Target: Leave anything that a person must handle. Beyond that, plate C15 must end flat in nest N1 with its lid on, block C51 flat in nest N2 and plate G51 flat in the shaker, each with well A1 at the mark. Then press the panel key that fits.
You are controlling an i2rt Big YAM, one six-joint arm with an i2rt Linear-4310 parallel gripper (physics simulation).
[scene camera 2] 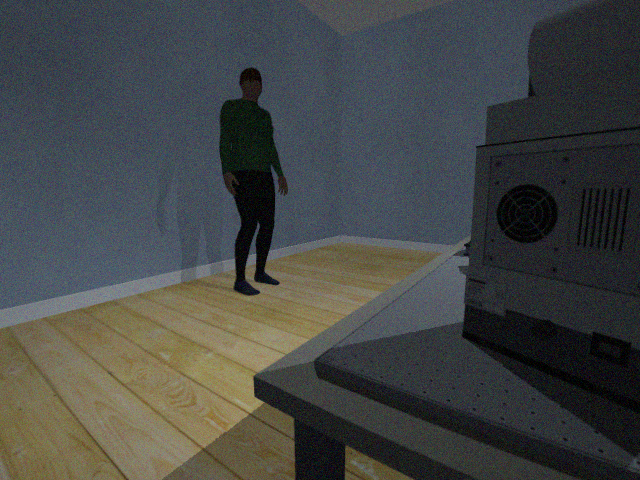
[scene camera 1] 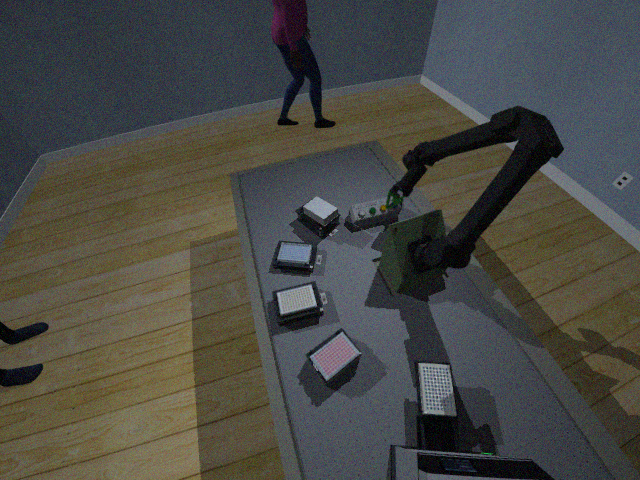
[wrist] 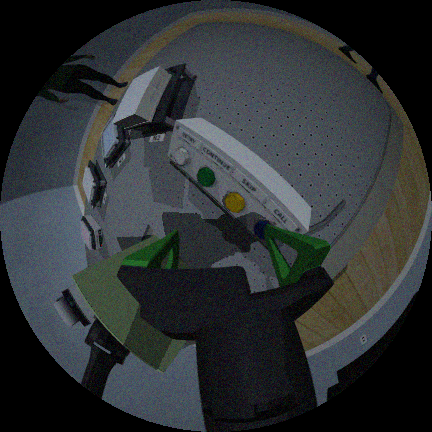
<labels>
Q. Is the gripper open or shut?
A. Open.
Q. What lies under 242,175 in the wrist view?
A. A button box.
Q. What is the gripper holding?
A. Nothing.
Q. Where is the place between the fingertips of the gripper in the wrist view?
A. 222,231
</labels>
